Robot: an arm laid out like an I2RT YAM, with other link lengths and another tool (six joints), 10 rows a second.
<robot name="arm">
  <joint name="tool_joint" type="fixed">
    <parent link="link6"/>
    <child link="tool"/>
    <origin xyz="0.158 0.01 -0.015" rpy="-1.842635 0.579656 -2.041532"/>
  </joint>
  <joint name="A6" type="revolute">
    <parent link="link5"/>
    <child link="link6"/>
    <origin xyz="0.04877 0 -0.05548" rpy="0 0 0"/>
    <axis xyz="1 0 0"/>
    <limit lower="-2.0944" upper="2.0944"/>
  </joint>
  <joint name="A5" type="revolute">
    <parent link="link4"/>
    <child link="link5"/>
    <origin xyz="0.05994 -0.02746 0.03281" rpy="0 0 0"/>
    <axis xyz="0 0 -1"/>
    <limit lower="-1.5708" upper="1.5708"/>
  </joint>
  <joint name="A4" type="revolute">
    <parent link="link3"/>
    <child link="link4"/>
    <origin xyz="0.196 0.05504 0.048" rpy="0 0 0"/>
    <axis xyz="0 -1 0"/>
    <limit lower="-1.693" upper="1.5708"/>
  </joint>
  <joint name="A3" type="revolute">
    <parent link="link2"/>
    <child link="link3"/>
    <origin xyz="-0.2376 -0.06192 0" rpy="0 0 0"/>
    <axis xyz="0 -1 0"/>
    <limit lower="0" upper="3.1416"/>
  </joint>
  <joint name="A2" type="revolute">
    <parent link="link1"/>
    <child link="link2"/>
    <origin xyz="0.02 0.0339 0.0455" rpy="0 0 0"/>
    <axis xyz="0 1 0"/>
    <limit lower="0" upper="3.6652"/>
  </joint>
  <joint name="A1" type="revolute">
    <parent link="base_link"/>
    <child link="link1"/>
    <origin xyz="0 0 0.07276" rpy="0 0 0"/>
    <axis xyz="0 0 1"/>
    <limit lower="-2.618" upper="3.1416"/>
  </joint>
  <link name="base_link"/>
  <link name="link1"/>
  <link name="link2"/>
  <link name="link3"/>
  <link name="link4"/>
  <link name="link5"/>
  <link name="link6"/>
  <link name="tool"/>
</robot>
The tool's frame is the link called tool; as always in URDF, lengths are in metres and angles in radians.
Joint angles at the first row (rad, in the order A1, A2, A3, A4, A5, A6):
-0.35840 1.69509 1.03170 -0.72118 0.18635 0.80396
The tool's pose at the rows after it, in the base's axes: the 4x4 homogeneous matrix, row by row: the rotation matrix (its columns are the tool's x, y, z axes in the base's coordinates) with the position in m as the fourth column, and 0 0 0 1 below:
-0.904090 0.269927 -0.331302 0.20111; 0.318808 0.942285 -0.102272 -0.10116; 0.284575 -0.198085 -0.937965 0.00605; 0 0 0 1
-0.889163 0.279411 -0.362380 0.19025; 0.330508 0.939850 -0.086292 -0.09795; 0.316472 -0.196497 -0.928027 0.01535; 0 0 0 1
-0.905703 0.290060 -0.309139 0.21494; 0.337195 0.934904 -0.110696 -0.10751; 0.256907 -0.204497 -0.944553 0.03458; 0 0 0 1
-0.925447 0.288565 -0.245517 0.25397; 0.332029 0.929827 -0.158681 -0.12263; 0.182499 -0.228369 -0.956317 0.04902; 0 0 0 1
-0.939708 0.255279 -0.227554 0.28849; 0.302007 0.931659 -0.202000 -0.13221; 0.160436 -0.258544 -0.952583 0.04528; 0 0 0 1
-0.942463 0.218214 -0.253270 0.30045; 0.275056 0.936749 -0.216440 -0.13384; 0.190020 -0.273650 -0.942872 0.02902; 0 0 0 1
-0.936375 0.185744 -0.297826 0.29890; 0.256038 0.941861 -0.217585 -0.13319; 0.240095 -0.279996 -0.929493 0.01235; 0 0 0 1
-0.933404 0.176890 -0.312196 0.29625; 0.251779 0.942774 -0.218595 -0.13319; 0.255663 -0.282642 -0.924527 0.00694; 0 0 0 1
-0.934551 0.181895 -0.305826 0.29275; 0.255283 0.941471 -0.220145 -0.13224; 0.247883 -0.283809 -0.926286 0.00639; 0 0 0 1
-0.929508 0.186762 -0.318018 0.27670; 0.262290 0.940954 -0.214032 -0.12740; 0.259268 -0.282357 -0.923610 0.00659; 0 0 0 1
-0.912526 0.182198 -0.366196 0.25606; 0.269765 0.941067 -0.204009 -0.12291; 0.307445 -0.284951 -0.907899 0.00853; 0 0 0 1
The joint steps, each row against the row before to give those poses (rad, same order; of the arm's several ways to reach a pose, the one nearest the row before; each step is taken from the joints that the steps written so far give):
-0.01066 -0.06293 -0.05721 -0.07782 0.00267 0.02290
-0.00194 -0.02329 0.02479 -0.08432 0.00267 0.01485
0.00344 0.01488 0.11444 -0.03775 0.00382 0.00230
0.01375 0.07475 0.14534 0.00723 0.01907 -0.00647
0.02668 0.12134 0.12131 0.02711 0.02632 -0.01910
0.01603 0.09042 0.04199 0.02326 0.01411 -0.01830
0.00612 0.06216 0.00873 0.00650 0.00878 -0.01563
0.00000 0.01260 -0.00873 0.00684 0.00382 -0.00533
0.00000 -0.02137 -0.03550 0.02138 0.00076 0.00305
0.00001 -0.05266 -0.07438 0.00760 0.00114 0.00878
-0.00001 -0.03128 -0.03363 -0.05030 0.00954 0.00953

